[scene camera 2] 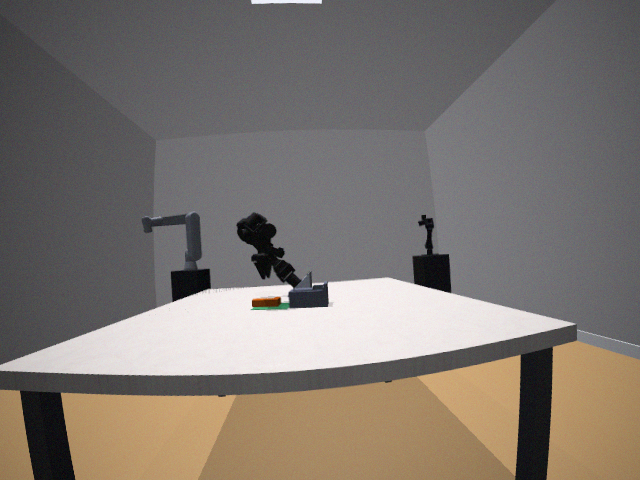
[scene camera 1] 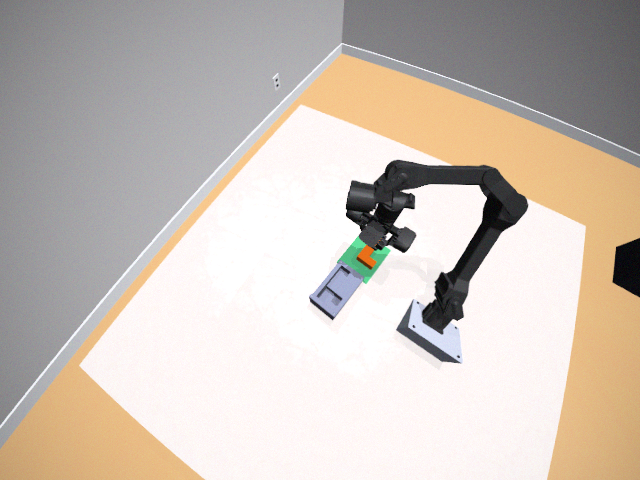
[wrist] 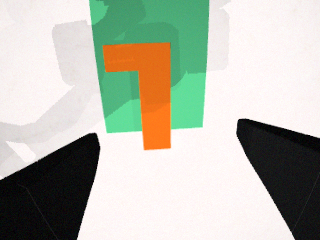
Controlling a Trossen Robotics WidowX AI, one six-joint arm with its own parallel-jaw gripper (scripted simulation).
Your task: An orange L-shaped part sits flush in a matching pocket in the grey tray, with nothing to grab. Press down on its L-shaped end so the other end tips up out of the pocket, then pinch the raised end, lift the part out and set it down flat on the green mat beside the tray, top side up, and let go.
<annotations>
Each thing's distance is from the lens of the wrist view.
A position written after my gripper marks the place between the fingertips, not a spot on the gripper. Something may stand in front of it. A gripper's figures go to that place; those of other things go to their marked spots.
my gripper [wrist: 168, 133]: 10 cm
orange L-shaped part [wrist: 152, 61]: 17 cm
</annotations>
